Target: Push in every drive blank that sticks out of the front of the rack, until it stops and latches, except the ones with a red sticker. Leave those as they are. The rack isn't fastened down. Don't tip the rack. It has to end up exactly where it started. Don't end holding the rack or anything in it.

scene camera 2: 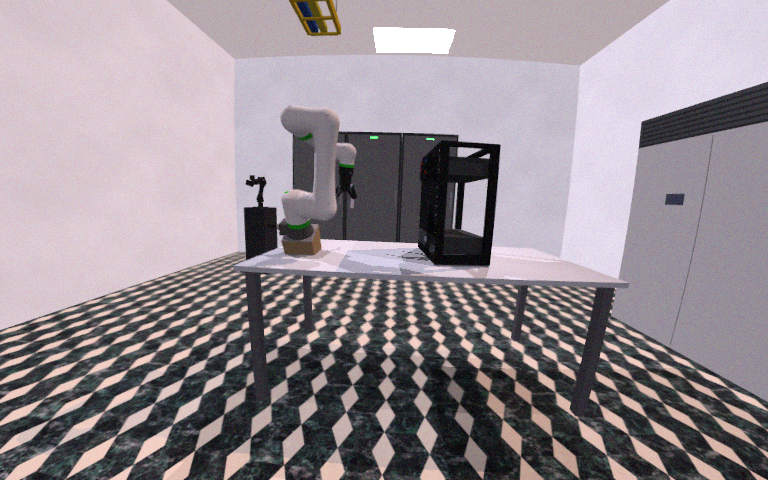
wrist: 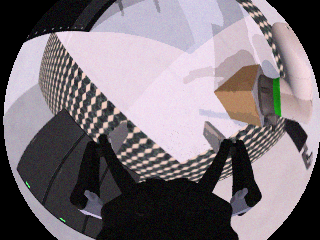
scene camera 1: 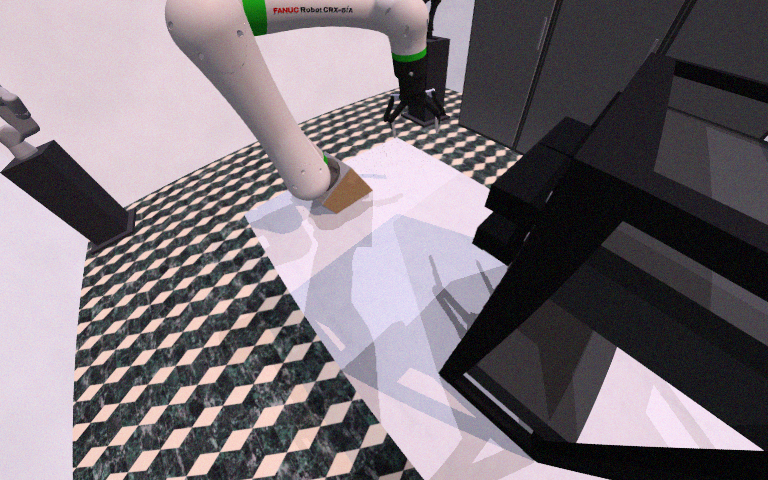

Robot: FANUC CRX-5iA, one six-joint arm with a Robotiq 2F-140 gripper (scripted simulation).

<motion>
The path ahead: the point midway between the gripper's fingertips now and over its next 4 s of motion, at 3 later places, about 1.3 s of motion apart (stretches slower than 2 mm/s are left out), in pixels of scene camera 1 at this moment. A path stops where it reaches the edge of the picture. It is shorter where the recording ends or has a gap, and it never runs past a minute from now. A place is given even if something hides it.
The gripper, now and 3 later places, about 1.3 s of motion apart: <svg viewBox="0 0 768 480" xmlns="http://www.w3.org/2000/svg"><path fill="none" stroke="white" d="M415 133L447 77L486 23L449 74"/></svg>
</motion>
